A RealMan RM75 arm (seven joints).
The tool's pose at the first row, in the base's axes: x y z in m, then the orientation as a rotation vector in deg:
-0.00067 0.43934 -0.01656 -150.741 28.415 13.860
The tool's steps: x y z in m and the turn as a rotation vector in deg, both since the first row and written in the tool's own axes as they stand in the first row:
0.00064 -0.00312 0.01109 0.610 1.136 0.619
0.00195 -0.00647 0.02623 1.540 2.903 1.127
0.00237 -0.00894 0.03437 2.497 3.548 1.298
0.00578 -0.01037 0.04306 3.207 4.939 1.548
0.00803 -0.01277 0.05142 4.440 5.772 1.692
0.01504 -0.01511 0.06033 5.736 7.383 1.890
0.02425 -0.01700 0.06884 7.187 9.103 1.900
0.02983 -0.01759 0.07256 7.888 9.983 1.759
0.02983 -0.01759 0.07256 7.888 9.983 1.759
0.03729 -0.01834 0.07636 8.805 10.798 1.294
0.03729 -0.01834 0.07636 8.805 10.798 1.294
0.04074 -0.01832 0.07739 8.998 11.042 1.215
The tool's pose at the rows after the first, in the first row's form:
0.00015 0.44685 -0.02528 -150.302 29.609 12.387
0.00133 0.45622 -0.03765 -149.691 30.852 9.965
0.00196 0.46190 -0.04397 -148.857 31.271 8.901
0.00489 0.46606 -0.05192 -148.388 32.035 6.967
0.00716 0.47122 -0.05891 -147.304 32.459 5.590
0.01373 0.47515 -0.06760 -146.265 33.189 3.219
0.02219 0.47785 -0.07665 -145.096 33.690 0.628
0.02723 0.47836 -0.08109 -144.555 33.753 -0.722
0.02723 0.47836 -0.08109 -144.555 33.753 -0.722
0.03405 0.47847 -0.08600 -143.846 33.368 -2.130
0.03405 0.47847 -0.08600 -143.846 33.368 -2.130
0.03713 0.47788 -0.08777 -143.701 33.333 -2.513

